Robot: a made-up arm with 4 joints.
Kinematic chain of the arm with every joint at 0, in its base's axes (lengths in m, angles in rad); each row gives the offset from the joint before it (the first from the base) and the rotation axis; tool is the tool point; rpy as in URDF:
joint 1: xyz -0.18 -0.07 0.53 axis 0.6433 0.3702 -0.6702
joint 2: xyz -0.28 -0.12 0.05 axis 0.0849 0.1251 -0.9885
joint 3: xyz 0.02 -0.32 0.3 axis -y
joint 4: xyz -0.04 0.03 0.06 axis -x
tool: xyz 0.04 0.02 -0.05 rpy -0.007 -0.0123 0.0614
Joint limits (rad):
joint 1: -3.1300..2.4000
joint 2: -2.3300..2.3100
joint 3: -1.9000..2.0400
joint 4: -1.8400..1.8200
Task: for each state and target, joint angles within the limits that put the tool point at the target. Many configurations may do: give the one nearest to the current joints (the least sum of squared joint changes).
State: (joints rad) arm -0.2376 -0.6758 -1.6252 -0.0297
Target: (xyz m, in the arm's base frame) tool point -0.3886 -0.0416 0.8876
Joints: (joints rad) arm -1.0621 -1.3433 -1.8640 -0.6156
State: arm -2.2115 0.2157 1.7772 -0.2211
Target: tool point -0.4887 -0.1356 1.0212
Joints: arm -2.2794 0.0170 1.7911 -0.2777
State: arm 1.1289 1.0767 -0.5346 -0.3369
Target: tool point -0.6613 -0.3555 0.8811
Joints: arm 0.4744 0.9863 -0.4241 -0.5285
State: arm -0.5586 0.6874 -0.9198 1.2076
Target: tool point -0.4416 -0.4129 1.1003
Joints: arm -1.2554 0.5760 -0.7750 1.8069
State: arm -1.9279 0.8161 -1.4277 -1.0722
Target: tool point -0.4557 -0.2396 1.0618
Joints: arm -1.9401 0.7089 -1.3950 -1.4156
